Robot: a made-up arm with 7 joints.
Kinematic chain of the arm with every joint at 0, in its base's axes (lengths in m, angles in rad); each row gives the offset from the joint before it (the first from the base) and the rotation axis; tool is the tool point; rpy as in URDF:
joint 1: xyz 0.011 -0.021 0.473 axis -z
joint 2: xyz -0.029 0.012 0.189 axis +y
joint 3: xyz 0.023 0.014 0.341 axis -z
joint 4: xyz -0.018 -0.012 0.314 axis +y
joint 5: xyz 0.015 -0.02 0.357 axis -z
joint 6: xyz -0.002 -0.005 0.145 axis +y
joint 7: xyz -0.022 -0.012 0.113 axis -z
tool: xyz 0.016 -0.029 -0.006 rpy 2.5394 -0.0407 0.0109
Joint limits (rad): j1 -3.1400..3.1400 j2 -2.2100..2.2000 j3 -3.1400..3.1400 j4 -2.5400..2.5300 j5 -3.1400..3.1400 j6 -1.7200..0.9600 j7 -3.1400..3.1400
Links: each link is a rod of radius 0.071 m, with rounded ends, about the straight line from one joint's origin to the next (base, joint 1, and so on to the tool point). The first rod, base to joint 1, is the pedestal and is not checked.
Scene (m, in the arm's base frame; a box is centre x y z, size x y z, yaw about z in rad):
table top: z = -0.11
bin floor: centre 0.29 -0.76 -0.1 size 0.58 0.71 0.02 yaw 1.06
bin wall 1: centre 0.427 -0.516 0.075 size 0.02 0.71 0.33 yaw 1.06
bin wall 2: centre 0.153 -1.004 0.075 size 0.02 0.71 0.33 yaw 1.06
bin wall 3: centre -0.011 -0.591 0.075 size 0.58 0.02 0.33 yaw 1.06
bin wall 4: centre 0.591 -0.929 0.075 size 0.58 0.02 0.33 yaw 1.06
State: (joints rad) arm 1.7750 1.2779 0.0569 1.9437 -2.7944 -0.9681 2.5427
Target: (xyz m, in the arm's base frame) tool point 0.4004 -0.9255 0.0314
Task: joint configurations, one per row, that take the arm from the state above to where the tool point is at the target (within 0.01 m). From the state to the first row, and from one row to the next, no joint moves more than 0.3 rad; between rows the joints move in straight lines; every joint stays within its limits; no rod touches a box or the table.
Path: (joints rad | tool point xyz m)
1: 1.6176 1.1304 0.0261 1.8924 -2.8611 -0.8373 2.8291 | -0.0671 -0.5261 0.3885
2: 1.4603 0.9830 -0.0046 1.8411 -2.9278 -0.7066 3.1155 | 0.0396 -0.6091 0.4558
3: 1.3934 1.2294 -0.1725 1.6376 -2.8444 -0.6959 2.8355 | 0.1707 -0.6338 0.3080
4: 1.3266 1.4759 -0.3404 1.4341 -2.7611 -0.6853 2.5556 | 0.3014 -0.6035 0.1621
5: 1.2962 1.5590 -0.3068 1.2033 -2.7655 -0.5688 2.5665 | 0.3312 -0.6911 0.1041
6: 1.2658 1.6420 -0.2732 0.9726 -2.7698 -0.4523 2.5775 | 0.3561 -0.7765 0.0620
7: 1.2354 1.7250 -0.2396 0.7418 -2.7742 -0.3358 2.5884 | 0.3784 -0.8560 0.0375
8: 1.2050 1.8080 -0.2060 0.5110 -2.7786 -0.2193 2.5994 | 0.4004 -0.9255 0.0314

